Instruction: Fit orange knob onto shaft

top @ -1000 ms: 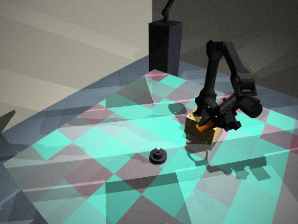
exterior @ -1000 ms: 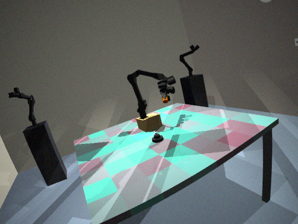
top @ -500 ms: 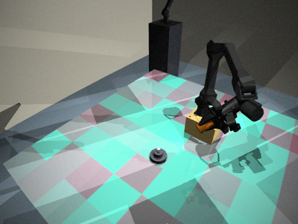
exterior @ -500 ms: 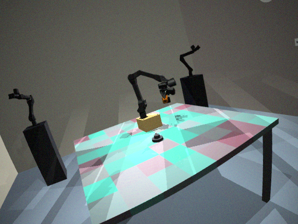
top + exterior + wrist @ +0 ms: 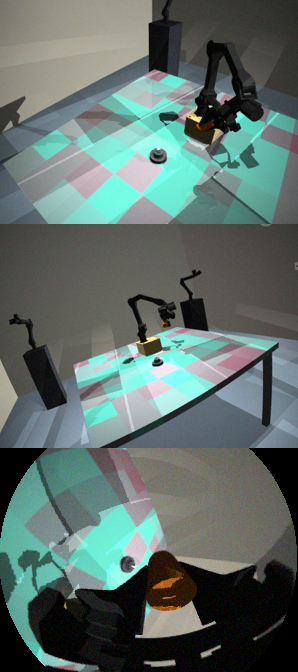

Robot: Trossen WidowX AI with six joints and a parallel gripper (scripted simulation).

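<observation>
Now: gripper tip 5 cm short of the dark round pedestal, 16 cm to the left of it and 22 cm above it. Also, from my gripper tip: orange knob (3 cm behind, 2 cm to the left, 2 cm above).
</observation>
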